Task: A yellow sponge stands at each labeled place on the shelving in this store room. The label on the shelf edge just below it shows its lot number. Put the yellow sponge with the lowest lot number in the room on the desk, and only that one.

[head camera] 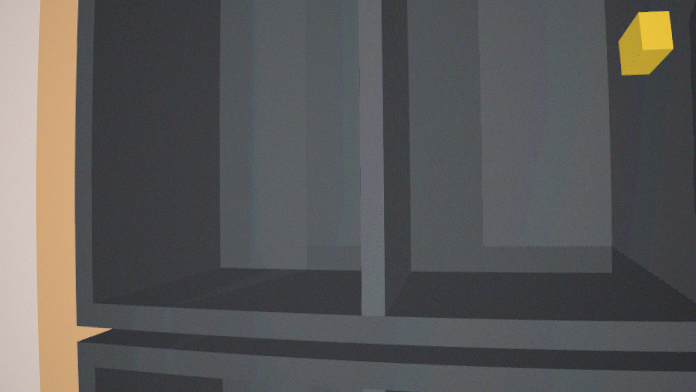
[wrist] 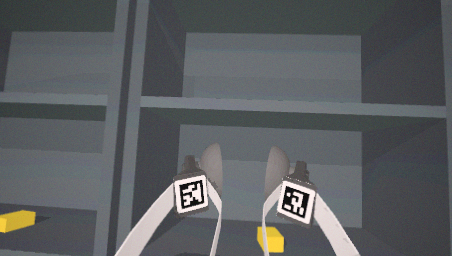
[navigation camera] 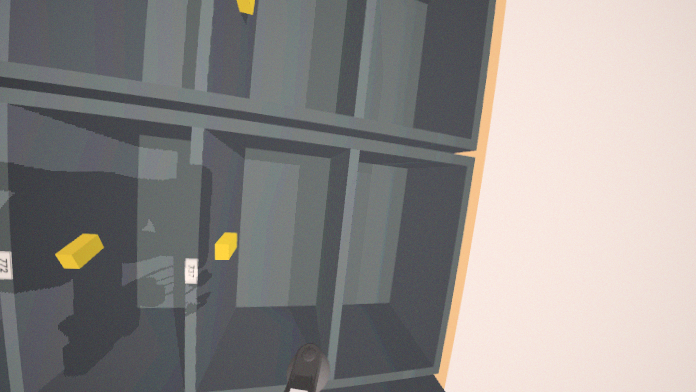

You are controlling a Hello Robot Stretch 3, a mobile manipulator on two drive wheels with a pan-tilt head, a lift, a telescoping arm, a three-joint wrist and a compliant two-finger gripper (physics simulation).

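Places are measured from the robot's base along level axes (x ahead, y left, z up), in millimetres.
Pixels of known places: gripper, fingertip midpoint: [navigation camera: 311, 370].
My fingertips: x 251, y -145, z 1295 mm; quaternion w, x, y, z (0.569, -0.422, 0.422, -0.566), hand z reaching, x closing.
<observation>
For each thing: its middle in the pictures, then the offset to it from my fingertips. "pt": a spot on its surface instead.
- yellow sponge, body centre: [head camera: 644, 44] [navigation camera: 226, 245] dx +654, dy -90, dz -281 mm
- label, surface spot: [navigation camera: 5, 265] pt dx +471, dy -111, dz -774 mm
- third sponge, surface spot: [navigation camera: 245, 6] pt dx +636, dy +788, dz -278 mm
- Dark grey shelving, surface spot: [head camera: 372, 150] [navigation camera: 347, 216] pt dx +468, dy +85, dz +136 mm
In the head view a yellow sponge [head camera: 650, 45] is at the upper right. In the navigation view one sponge [navigation camera: 80, 251] is above a label [navigation camera: 5, 265] that looks like 772 or 773. Another sponge [navigation camera: 226, 246] is beside a label [navigation camera: 191, 271] that seems to end in 37; its first digit is unclear. A third sponge [navigation camera: 245, 6] is cut off at the top. In the wrist view my gripper [wrist: 244, 163] is open and empty in front of the shelving; one sponge [wrist: 270, 239] is below it, partly behind a finger, another sponge [wrist: 17, 221] at far left. The desk does not show.
Dark grey shelving [head camera: 372, 150] [navigation camera: 345, 225] [wrist: 295, 106] stands close in front, in two adjoining units with a narrow gap. An orange wall strip [head camera: 57, 175] and a pale wall [navigation camera: 600, 175] lie beyond its edge. One dark fingertip [navigation camera: 308, 367] shows at the bottom of the navigation view.
</observation>
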